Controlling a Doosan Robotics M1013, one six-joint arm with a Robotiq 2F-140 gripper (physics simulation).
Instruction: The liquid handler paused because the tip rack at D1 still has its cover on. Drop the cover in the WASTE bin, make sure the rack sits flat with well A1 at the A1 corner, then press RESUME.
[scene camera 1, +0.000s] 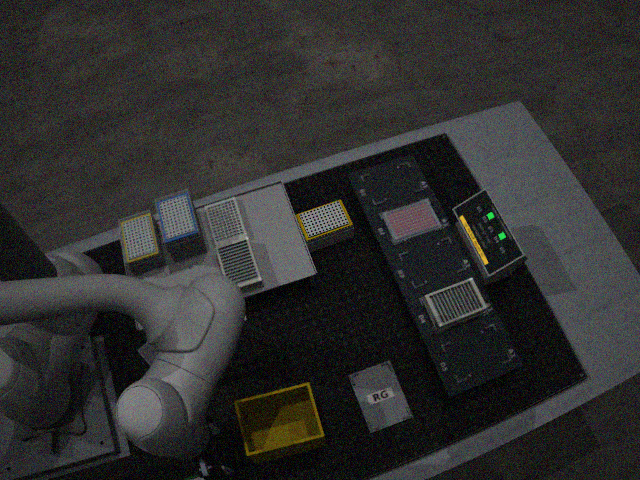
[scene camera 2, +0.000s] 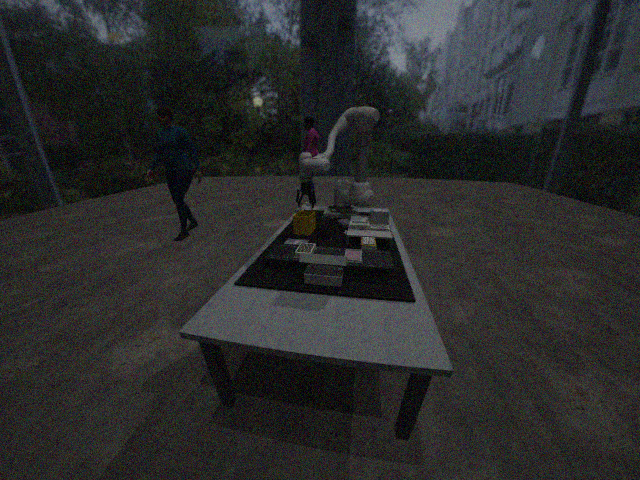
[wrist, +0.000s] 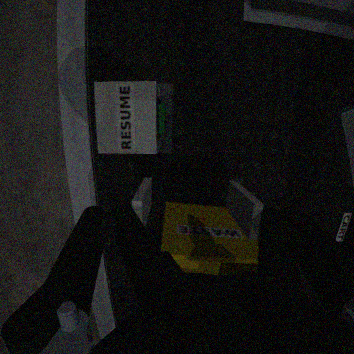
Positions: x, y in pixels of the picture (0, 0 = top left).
Scene:
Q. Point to an RESUME box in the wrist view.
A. At 126, 112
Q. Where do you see a grey cart plate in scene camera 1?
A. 281, 256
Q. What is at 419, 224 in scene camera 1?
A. A pink-topped rack.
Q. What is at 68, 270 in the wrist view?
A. My gripper.

